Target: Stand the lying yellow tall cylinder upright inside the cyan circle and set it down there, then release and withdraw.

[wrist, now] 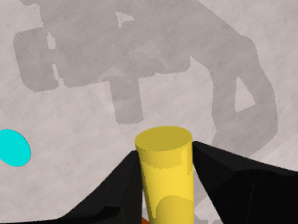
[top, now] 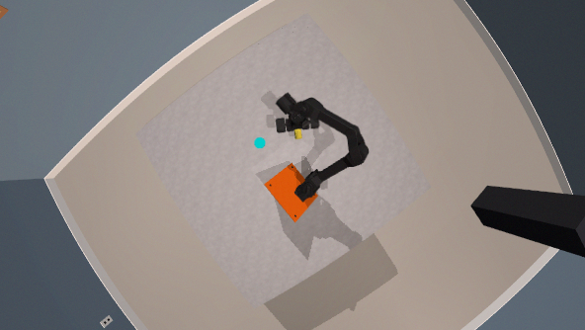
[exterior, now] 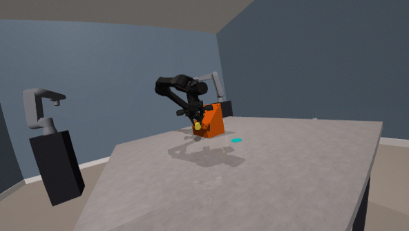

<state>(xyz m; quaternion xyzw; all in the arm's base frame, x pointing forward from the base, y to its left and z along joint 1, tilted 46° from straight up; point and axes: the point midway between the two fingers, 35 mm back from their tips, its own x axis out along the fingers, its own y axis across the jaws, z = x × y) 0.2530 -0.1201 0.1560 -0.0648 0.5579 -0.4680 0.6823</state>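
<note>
The yellow tall cylinder is 2 cm behind my gripper tip and 1 cm to the left of it. Also, from my gripper tip: cyan circle: 19 cm to the left, 13 cm below, 9 cm ahead.
</note>
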